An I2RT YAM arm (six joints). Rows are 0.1 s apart.
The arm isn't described. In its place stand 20 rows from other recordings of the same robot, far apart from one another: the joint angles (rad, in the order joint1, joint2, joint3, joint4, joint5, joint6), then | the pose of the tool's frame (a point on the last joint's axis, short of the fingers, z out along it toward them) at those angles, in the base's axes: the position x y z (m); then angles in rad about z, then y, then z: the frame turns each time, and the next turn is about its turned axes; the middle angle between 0 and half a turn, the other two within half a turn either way.
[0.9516 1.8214 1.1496 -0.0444 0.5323 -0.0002] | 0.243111, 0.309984, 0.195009, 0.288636, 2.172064, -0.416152
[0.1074 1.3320 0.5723 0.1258 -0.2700 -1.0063] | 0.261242, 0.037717, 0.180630, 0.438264, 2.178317, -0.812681
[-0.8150 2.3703 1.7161 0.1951 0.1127 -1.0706] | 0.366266, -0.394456, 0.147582, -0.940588, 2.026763, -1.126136
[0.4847 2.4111 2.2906 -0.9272 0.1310 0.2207] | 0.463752, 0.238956, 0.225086, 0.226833, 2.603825, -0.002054
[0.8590 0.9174 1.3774 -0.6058 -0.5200 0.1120] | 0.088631, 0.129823, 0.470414, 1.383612, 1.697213, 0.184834
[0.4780 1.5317 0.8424 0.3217 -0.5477 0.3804] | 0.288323, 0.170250, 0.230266, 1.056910, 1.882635, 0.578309
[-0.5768 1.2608 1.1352 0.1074 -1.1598 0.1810] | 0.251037, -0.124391, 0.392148, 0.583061, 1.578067, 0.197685
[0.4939 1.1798 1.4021 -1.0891 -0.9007 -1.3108] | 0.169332, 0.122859, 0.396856, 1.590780, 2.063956, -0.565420
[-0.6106 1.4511 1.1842 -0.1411 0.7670 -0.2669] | 0.257907, -0.210641, 0.329340, -1.420411, 1.860508, -0.558335
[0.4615 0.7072 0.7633 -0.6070 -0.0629 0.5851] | 0.136790, 0.070528, 0.301334, 0.535285, 2.120482, 0.623698
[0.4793 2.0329 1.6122 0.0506 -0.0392 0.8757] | 0.432361, 0.226280, 0.264889, 0.521344, 1.940598, 0.890904
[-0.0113 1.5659 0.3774 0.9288 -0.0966 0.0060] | 0.271559, 0.000365, 0.144467, 0.088630, 1.829258, 0.031621
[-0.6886 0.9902 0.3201 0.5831 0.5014 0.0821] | 0.150730, -0.146209, 0.219964, -1.191599, 1.647065, 0.040202
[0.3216 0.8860 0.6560 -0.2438 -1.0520 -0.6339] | 0.167448, 0.088375, 0.278730, 1.422315, 1.799007, -0.214974
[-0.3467 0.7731 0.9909 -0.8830 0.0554 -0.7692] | 0.134271, -0.050607, 0.341777, -0.417068, 2.234793, -0.812610
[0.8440 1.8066 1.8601 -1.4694 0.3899 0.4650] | 0.235778, 0.244805, 0.337563, -0.367650, 2.723520, -0.716006
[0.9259 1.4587 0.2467 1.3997 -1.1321 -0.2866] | 0.106630, 0.195376, 0.184145, 2.064775, 1.491453, -0.456885
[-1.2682 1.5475 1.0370 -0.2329 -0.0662 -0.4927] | 0.102840, -0.321518, 0.235946, -1.178386, 2.312184, -0.431959
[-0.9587 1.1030 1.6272 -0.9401 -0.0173 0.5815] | 0.105813, -0.149650, 0.479431, -0.939788, 1.986630, 0.589140
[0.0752 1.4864 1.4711 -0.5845 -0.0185 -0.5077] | 0.333104, 0.025757, 0.370943, 0.097611, 2.170479, -0.495050
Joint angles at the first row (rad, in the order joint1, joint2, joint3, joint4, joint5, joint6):
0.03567, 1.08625, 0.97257, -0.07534, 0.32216, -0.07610
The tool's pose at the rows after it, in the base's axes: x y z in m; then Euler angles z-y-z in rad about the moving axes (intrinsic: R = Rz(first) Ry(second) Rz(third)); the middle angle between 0 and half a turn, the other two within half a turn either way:
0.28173, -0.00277, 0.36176, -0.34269, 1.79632, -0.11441
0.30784, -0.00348, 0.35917, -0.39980, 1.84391, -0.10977
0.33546, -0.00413, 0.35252, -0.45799, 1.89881, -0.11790
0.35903, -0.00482, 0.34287, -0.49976, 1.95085, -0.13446
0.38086, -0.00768, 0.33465, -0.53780, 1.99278, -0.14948
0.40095, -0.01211, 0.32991, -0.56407, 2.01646, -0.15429
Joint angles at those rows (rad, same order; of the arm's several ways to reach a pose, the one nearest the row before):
0.03568, 1.20910, 1.07632, -0.10928, 0.36832, -0.02575
0.03569, 1.31971, 1.16445, -0.14439, 0.41831, 0.01508
0.03527, 1.43643, 1.25790, -0.19016, 0.46481, 0.05359
0.03339, 1.53678, 1.33574, -0.23327, 0.49154, 0.08107
0.02537, 1.62984, 1.41699, -0.27525, 0.50869, 0.10357
0.01355, 1.71300, 1.50088, -0.30612, 0.51518, 0.11960

